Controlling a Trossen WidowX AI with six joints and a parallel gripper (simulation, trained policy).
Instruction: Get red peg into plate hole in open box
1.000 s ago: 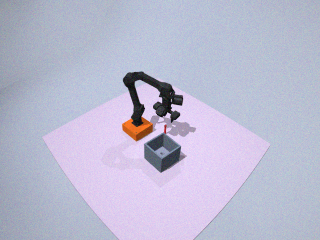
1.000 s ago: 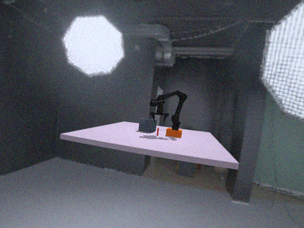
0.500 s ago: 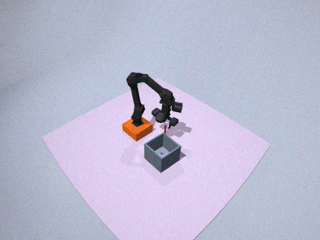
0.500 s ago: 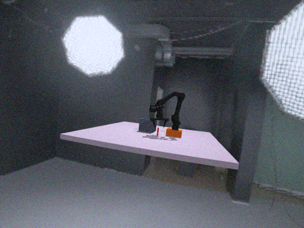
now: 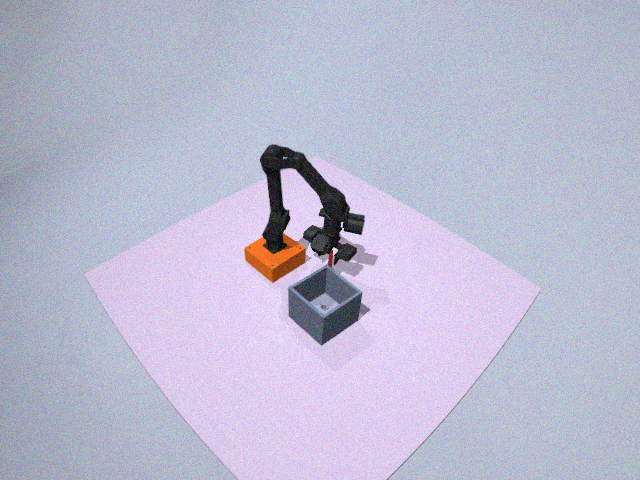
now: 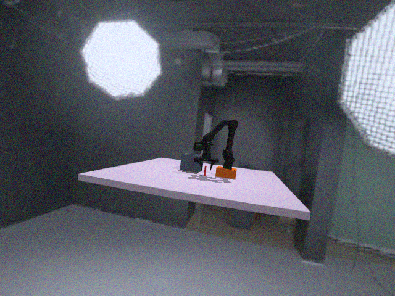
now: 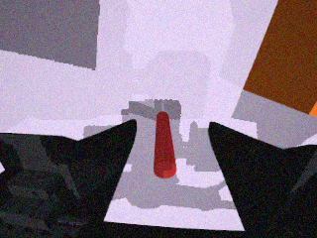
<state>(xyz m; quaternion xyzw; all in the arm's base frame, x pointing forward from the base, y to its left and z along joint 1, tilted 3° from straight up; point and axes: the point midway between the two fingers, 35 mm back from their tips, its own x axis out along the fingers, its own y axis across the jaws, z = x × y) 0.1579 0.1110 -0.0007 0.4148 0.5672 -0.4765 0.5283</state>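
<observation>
My gripper tip is 10 mm to the right of the red peg and 10 mm short of it. Also, from my gripper tip: light plate: 170 mm to the right, 160 mm ahead, 10 mm above.
</observation>
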